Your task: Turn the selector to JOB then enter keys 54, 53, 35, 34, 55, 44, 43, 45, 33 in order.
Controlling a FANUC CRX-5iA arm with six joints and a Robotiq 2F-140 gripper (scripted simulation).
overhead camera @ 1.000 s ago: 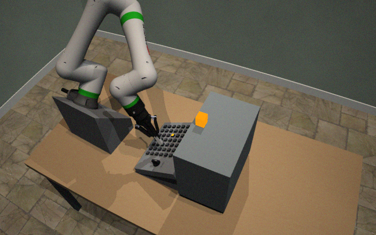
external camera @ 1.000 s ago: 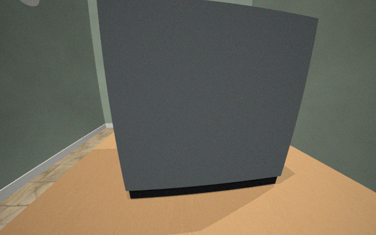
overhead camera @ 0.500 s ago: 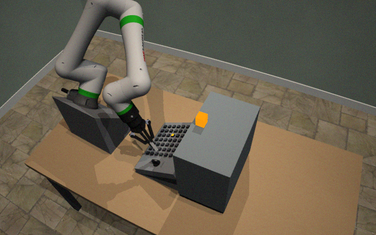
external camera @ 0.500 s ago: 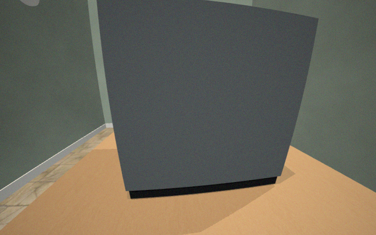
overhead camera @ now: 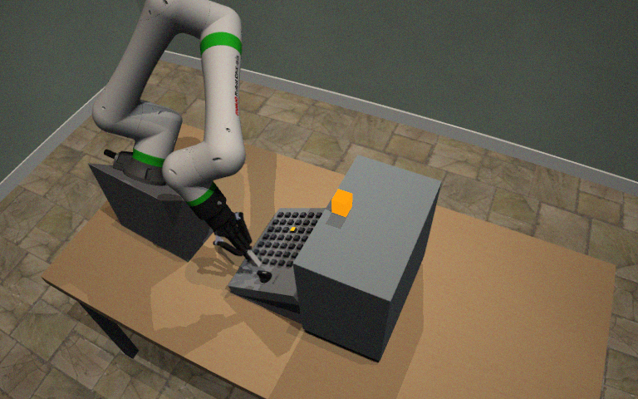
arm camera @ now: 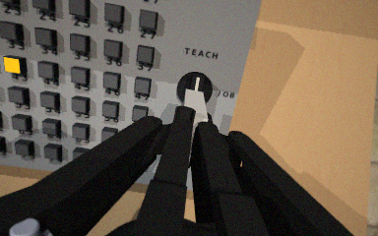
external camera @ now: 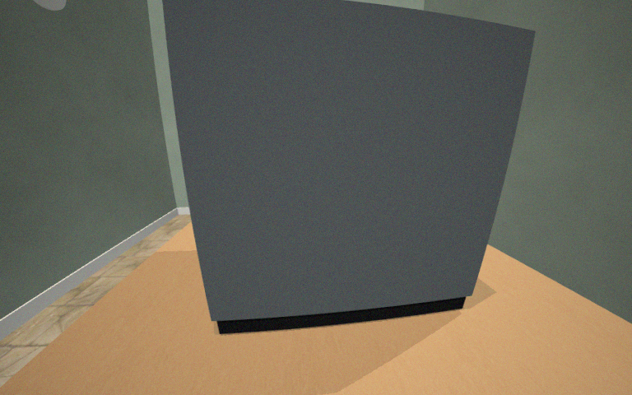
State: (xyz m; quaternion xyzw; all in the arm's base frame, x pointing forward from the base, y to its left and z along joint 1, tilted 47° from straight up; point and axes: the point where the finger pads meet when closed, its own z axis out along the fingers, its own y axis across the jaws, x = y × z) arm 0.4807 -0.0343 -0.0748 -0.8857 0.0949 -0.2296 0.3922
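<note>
The selector knob is 7 cm below my hand and 4 cm ahead of it. Also, from my hand: sloped keypad (11 cm to the left, 11 cm below, 6 cm ahead).
</note>
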